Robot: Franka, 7 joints.
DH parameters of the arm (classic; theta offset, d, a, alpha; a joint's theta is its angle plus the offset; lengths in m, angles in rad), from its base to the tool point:
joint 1: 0 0.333 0 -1.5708
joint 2: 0 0 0 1.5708
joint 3: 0 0.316 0.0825 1.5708
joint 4: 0 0 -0.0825 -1.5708
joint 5: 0 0.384 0 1.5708
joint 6: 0 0 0.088 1.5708
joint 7: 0 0.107 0 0
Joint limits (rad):
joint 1: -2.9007..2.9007
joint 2: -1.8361..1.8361
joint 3: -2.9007..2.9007
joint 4: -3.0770..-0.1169
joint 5: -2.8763..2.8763
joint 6: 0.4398..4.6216
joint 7: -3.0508..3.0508
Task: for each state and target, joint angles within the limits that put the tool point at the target. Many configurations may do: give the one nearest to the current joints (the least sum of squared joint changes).
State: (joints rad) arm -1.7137 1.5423 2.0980 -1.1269 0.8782 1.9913 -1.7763
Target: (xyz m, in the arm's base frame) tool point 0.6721 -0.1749 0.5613
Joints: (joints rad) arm -1.1494 1.5193 1.8596 -1.4018 0.8445 2.0274 -1.7763
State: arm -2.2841 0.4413 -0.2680 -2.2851 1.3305 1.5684 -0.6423
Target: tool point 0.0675 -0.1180 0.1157
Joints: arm -2.0885 0.6522 0.0439 -2.9874 1.1934 1.4479 -0.6423
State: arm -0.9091 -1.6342 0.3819 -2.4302 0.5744 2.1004 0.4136
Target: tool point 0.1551 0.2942 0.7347
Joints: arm -0.8679 -1.7748 0.5851 -2.2200 0.6003 2.1139 0.4136
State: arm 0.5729 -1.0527 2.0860 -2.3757 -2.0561 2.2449 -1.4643
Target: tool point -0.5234 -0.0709 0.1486
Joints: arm 1.0416 -0.7212 2.3336 -2.2213 -2.0634 2.2660 -1.4643
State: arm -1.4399 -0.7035 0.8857 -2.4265 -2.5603 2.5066 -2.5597
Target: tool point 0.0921 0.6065 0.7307
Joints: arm -0.6708 -1.2611 1.0919 -1.5714 -2.5790 2.3391 -2.5597
